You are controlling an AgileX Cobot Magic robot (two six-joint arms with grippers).
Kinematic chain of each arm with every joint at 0, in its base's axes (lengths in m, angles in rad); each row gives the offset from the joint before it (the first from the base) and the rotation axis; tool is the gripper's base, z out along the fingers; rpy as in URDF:
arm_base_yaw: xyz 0 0 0.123 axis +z
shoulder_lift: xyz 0 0 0 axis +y
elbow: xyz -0.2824 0 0.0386 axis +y
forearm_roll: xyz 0.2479 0 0.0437 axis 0.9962 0 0.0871
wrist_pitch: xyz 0 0 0 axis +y
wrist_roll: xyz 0.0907 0 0.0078 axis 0.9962 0 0.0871
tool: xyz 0 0 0 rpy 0 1.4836 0
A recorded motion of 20 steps. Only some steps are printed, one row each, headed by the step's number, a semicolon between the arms.
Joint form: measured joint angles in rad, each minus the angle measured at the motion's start. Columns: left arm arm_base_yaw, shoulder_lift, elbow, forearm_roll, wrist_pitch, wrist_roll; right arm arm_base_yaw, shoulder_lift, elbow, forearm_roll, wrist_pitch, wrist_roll.
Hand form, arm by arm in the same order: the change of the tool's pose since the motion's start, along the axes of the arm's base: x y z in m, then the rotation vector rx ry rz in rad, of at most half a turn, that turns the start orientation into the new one. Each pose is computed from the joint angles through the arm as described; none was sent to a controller.
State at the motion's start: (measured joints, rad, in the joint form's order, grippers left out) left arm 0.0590 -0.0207 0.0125 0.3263 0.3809 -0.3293; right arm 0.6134 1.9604 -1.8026 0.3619 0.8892 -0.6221
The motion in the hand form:
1: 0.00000 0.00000 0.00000 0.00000 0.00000 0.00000; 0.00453 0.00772 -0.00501 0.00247 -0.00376 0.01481
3: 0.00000 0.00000 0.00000 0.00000 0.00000 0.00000; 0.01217 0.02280 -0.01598 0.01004 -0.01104 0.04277
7: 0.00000 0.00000 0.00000 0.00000 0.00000 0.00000; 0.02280 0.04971 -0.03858 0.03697 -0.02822 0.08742
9: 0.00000 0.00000 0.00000 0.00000 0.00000 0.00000; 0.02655 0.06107 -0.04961 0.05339 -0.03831 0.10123
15: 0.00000 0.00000 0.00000 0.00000 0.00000 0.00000; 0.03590 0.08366 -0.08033 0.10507 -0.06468 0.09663
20: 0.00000 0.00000 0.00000 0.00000 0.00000 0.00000; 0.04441 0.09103 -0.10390 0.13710 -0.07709 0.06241
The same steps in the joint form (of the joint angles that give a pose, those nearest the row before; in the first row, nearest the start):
1: 0.0000 0.0000 0.0000 0.0000 0.0000 0.0000; 0.0073 0.0337 -0.0325 0.0066 -0.0026 -0.0116
3: 0.0000 0.0000 0.0000 0.0000 0.0000 0.0000; 0.0222 0.0972 -0.0901 0.0225 -0.0128 -0.0352
7: 0.0000 0.0000 0.0000 0.0000 0.0000 0.0000; 0.0497 0.2049 -0.1768 0.0642 -0.0524 -0.0838
9: 0.0000 0.0000 0.0000 0.0000 0.0000 0.0000; 0.0616 0.2493 -0.2071 0.0858 -0.0803 -0.1055
15: 0.0000 0.0000 0.0000 0.0000 0.0000 0.0000; 0.0836 0.3467 -0.2483 0.1471 -0.1864 -0.1492
20: 0.0000 0.0000 0.0000 0.0000 0.0000 0.0000; 0.0858 0.4031 -0.2517 0.1923 -0.2726 -0.1727

